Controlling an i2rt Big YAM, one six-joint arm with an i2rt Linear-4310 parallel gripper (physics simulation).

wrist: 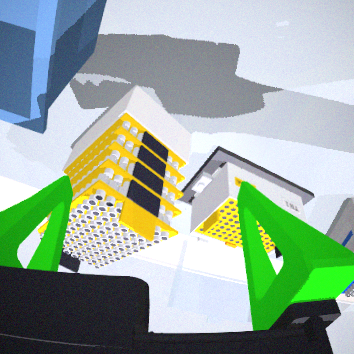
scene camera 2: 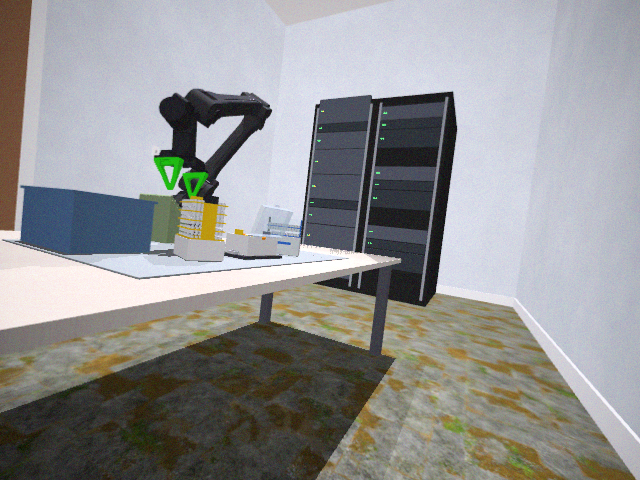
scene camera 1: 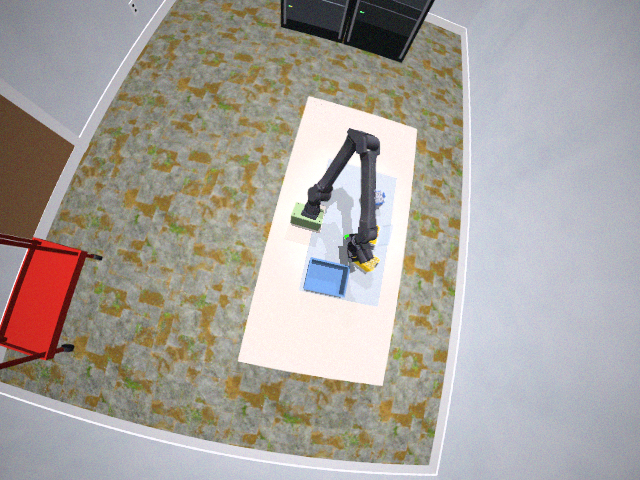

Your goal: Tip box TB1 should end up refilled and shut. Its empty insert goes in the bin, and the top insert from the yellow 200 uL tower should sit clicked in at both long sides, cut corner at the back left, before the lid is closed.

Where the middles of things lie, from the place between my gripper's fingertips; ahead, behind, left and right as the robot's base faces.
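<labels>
Yellow tower (wrist: pixel 113 176), from my hand: 70 mm below, 100 mm ahead. Yellow perforated insert (wrist: pixel 223 223): 170 mm to the left of my hand, 100 mm ahead of it, 80 mm below it. Box lid (scene camera 2: pixel 271 222): 40 mm below my hand, 170 mm ahead of it and 170 mm to the left of it. Blue bin (scene camera 2: pixel 76 222), again from my hand: 170 mm to the right, 70 mm behind, 90 mm below.
</labels>
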